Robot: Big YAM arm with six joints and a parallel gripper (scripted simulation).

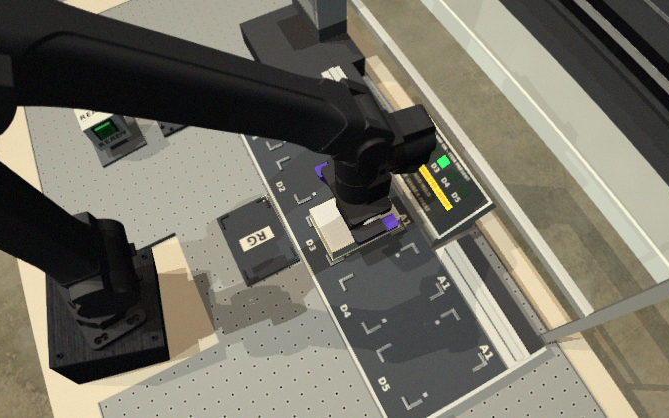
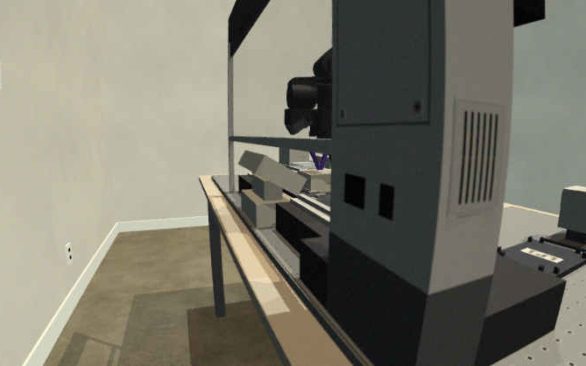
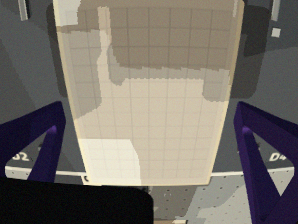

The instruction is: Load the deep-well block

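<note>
Right now my hand is 3 cm above the deep-well block. From my hand the other things lie so: regrip nest RG: 14 cm behind, 11 cm to the left, 10 cm below; then shelf label: 34 cm behind, 25 cm to the right, 10 cm below; then LP1 pad: 8 cm behind, 46 cm to the left, 10 cm below.
</note>
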